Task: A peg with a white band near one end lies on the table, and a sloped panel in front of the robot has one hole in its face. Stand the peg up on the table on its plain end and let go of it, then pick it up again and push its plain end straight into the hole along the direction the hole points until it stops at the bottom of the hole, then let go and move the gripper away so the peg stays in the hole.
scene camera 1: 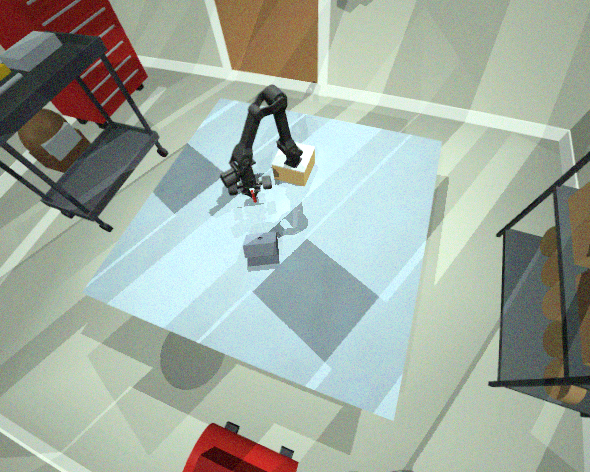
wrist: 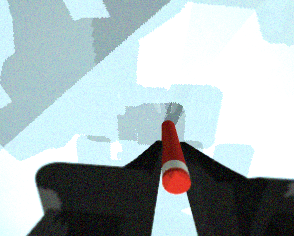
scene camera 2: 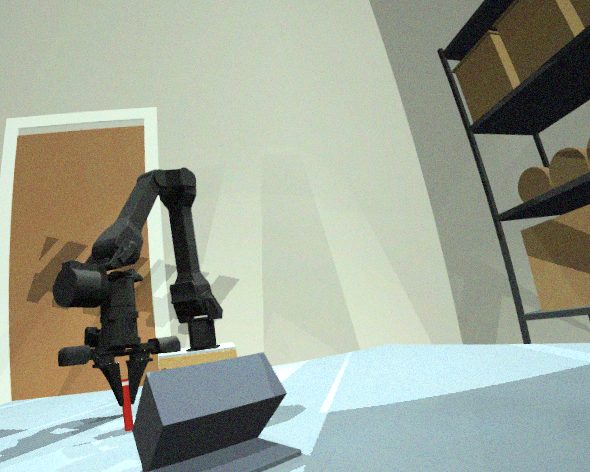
my gripper: holds a red peg [wrist: 175, 177]
